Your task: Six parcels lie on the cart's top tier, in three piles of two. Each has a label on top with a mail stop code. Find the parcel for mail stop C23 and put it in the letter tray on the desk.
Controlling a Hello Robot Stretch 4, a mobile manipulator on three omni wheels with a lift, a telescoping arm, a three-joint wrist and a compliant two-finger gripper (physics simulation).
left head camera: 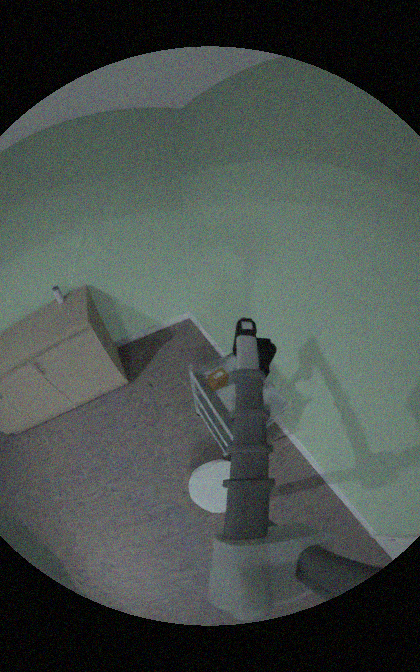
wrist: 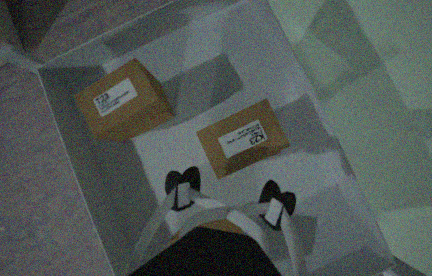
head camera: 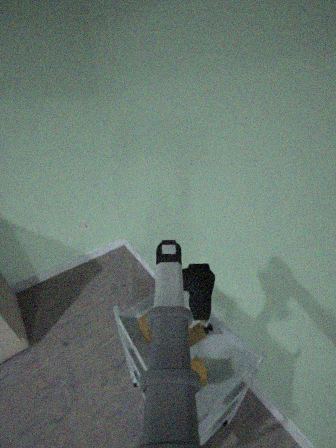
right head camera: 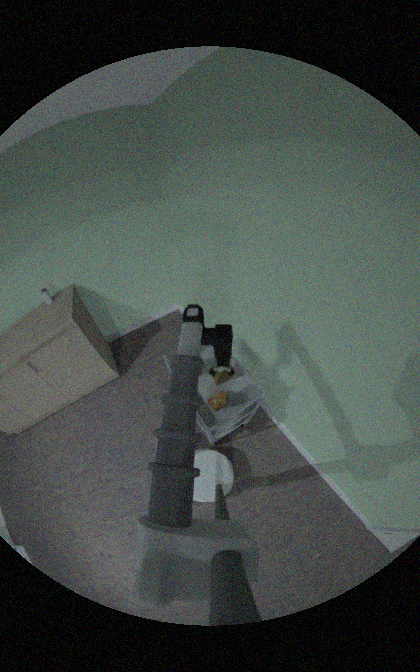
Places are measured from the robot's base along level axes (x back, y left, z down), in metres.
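Pixels of known places: gripper, fingertip midpoint: (wrist: pixel 230 188) (head camera: pixel 194 331).
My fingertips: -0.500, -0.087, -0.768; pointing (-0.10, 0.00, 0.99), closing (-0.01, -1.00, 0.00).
For each thing: its top centre in the pictures, then the offset to it from my fingertips, as dx, dy, dz.
- brown parcel at its top centre: (wrist: pixel 115 97) (head camera: pixel 152 317) -0.075, +0.154, +0.033
- second parcel at its top centre: (wrist: pixel 242 138) (head camera: pixel 194 322) -0.053, -0.004, +0.033
The cart's top tier (wrist: pixel 95 200) (head camera: pixel 131 352) is a pale walled tray. In the wrist view, a brown parcel (wrist: pixel 115 102) (left head camera: pixel 217 380) at upper left has a blurred label resembling T23. A second parcel (wrist: pixel 242 137) (right head camera: pixel 221 378) right of centre has an upside-down label resembling K23. A third parcel (wrist: pixel 220 225) (right head camera: pixel 218 400) (head camera: pixel 200 371) is mostly hidden behind the gripper in the wrist view; its label does not show. My gripper (wrist: pixel 230 188) is open and empty over the tier, just below the second parcel in the wrist view. The letter tray and the desk do not show.
A beige cabinet (left head camera: pixel 80 370) (right head camera: pixel 65 360) stands at left with a small pale object (left head camera: pixel 58 294) (right head camera: pixel 47 296) on top. A white round thing (left head camera: pixel 207 487) (right head camera: pixel 212 475) is on the floor side between cart and mast. Green walls stand behind and right of the cart.
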